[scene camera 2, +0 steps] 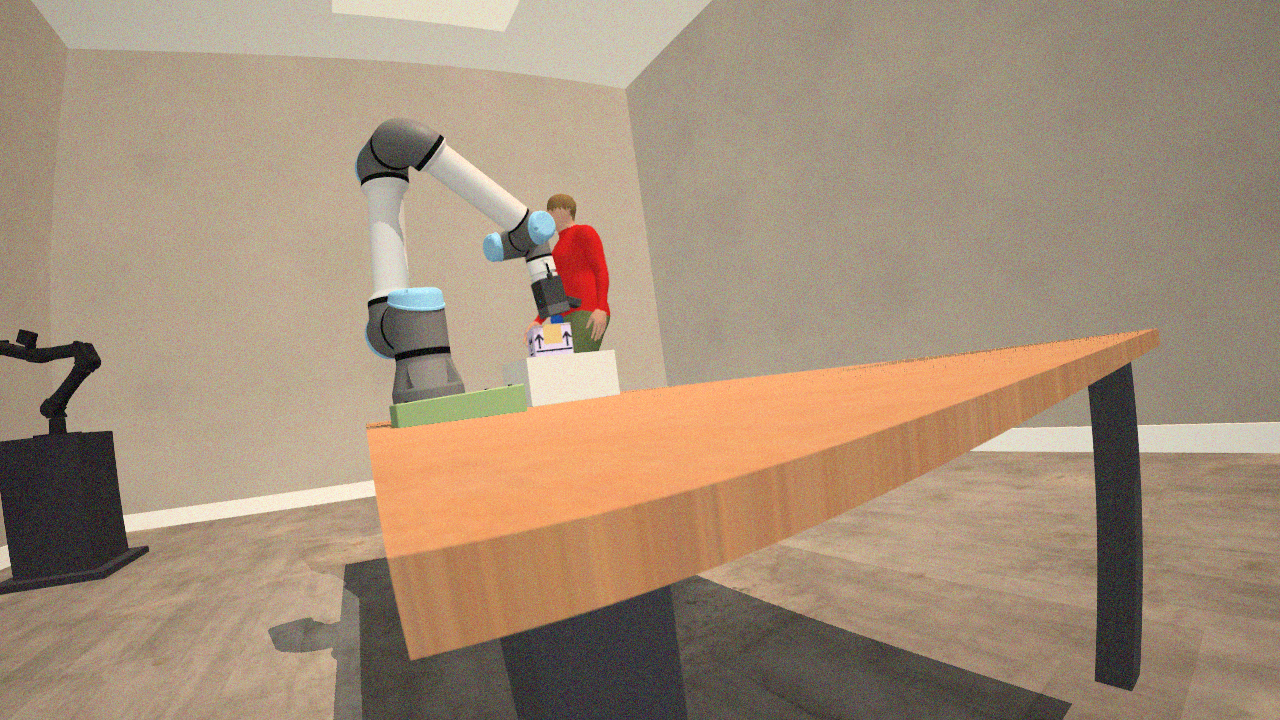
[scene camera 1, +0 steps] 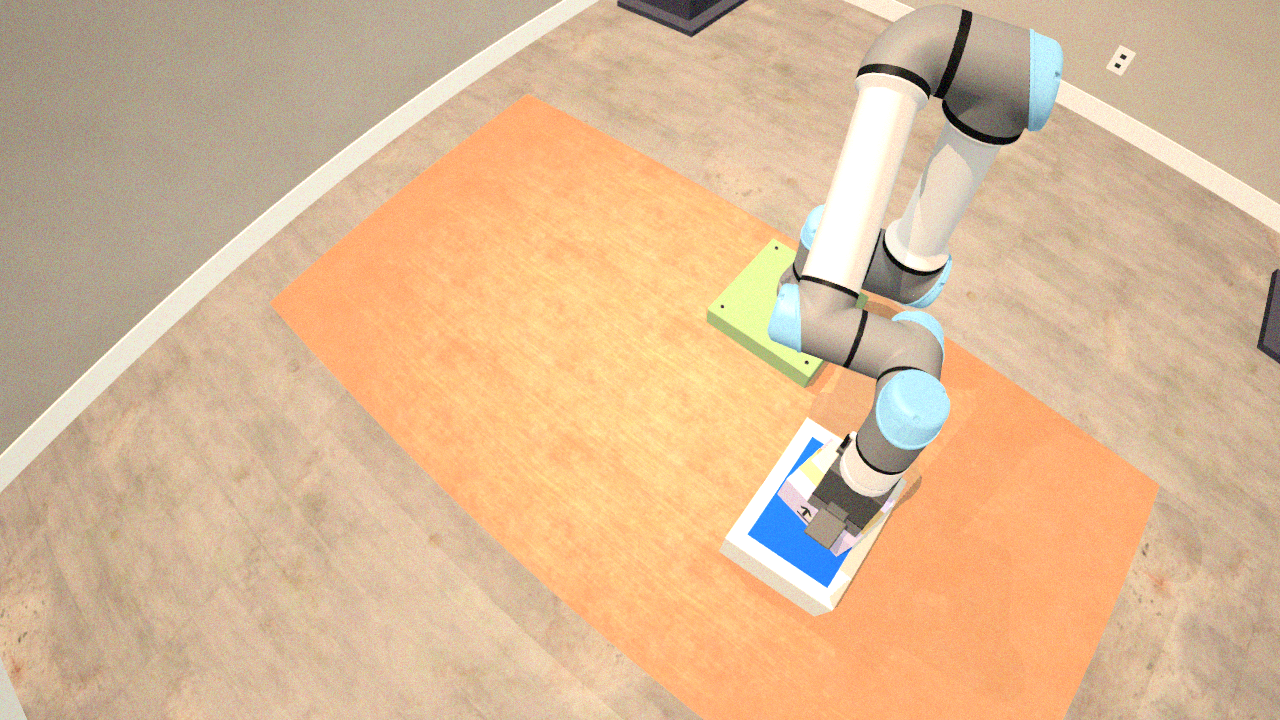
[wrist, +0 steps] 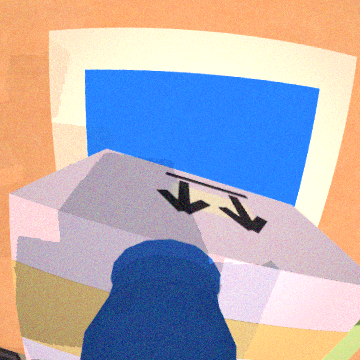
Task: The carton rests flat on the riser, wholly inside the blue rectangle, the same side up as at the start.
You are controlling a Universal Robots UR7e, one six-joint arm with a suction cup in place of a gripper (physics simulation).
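Frame: origin at the arm's base, x ahead, y left, z up, level; metres.
Seen in the pictures: end effector, tool point: [wrist: 164, 253]; arm's base, origin of the base link: [scene camera 2: 429, 399].
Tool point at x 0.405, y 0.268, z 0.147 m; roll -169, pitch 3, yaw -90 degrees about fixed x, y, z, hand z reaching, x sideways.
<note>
Offsets run from my tool point to a thing's top centre. Level surfaces: height alone.
The white and lilac carton @(dz +0.011, dx -0.040, dy -0.011 m) [scene camera 1: 792, 495] [scene camera 2: 550, 347] [wrist: 135, 185] with yellow tape and black arrows stands level, arrows pointing up, its underside at the top of the white riser @(dz -0.072, dx -0.025, dy -0.017 m) [scene camera 1: 769, 574] [scene camera 2: 572, 380] [wrist: 200, 50]. The blue rectangle @(dz -0.072, dx -0.025, dy -0.017 m) [scene camera 1: 787, 537] [wrist: 200, 125] shows along two sides of it; the carton hides the rest, so I cannot tell whether it is wholly inside. My suction gripper [scene camera 2: 556, 318] [wrist: 165, 255], slightly tilted, has its blue cup on the carton's top. In scene camera 1 the gripper body hides the cup and part of the carton.
A green block [scene camera 1: 751, 295] [scene camera 2: 460, 407] lies on the orange table @(dz -0.192 m) [scene camera 1: 537, 268] [scene camera 2: 626, 465] near my arm's base. A person in a red top [scene camera 2: 583, 259] stands behind the riser. Another dark arm [scene camera 2: 76, 367] stands on a black pedestal [scene camera 2: 58, 501] at the left.
</note>
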